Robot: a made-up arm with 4 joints. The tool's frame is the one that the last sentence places.
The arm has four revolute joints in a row. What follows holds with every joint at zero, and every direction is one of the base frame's. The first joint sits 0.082 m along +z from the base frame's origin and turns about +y. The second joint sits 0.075 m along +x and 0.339 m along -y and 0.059 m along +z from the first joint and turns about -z. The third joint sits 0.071 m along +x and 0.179 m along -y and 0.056 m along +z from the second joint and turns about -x. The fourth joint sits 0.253 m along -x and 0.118 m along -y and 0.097 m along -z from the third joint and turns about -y. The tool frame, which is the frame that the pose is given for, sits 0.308 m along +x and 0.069 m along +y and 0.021 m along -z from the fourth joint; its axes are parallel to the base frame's.
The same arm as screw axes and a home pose.
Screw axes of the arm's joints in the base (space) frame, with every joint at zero. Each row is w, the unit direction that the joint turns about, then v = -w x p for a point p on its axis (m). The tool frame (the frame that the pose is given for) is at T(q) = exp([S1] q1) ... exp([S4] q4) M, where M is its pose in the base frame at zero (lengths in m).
S1 = (0, 1, 0, -0.082, 0, 0)
S2 = (0, 0, -1, 0.339, 0.075, 0)
S3 = (-1, 0, 0, 0, -0.197, -0.518)
S4 = (0, -1, 0, 0.1, 0, 0.107)
M: xyz 0.201 -0.567 0.079 (m) quaternion w x y z 1 0 0 0

